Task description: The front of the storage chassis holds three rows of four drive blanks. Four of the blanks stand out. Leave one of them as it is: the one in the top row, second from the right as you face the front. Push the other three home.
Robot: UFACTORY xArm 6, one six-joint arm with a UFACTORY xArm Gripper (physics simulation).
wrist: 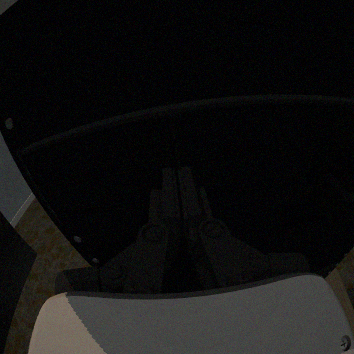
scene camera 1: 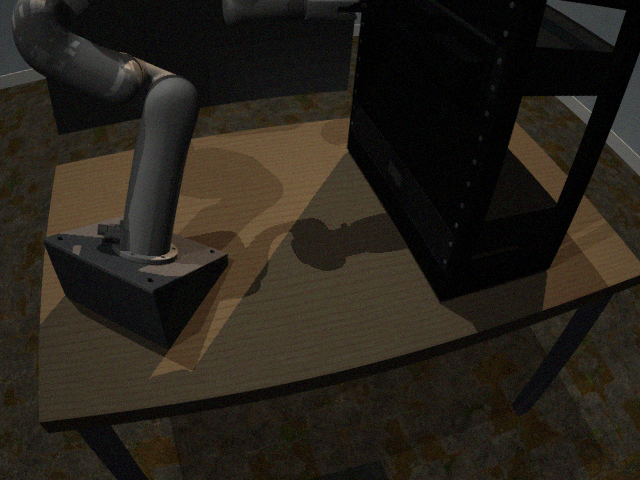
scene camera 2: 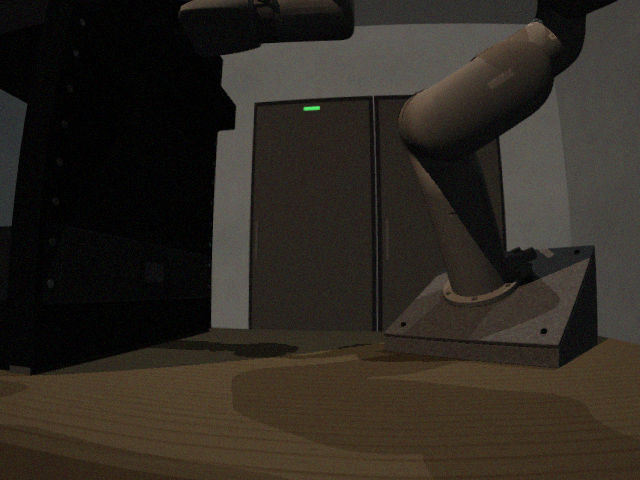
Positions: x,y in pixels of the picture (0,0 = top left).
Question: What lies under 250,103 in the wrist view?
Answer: A black rack.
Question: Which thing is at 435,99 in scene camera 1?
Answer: A black rack.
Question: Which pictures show the black rack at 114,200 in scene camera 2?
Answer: The wrist view, scene camera 1 and scene camera 2: all of them.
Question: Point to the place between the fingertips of my gripper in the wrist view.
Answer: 175,186
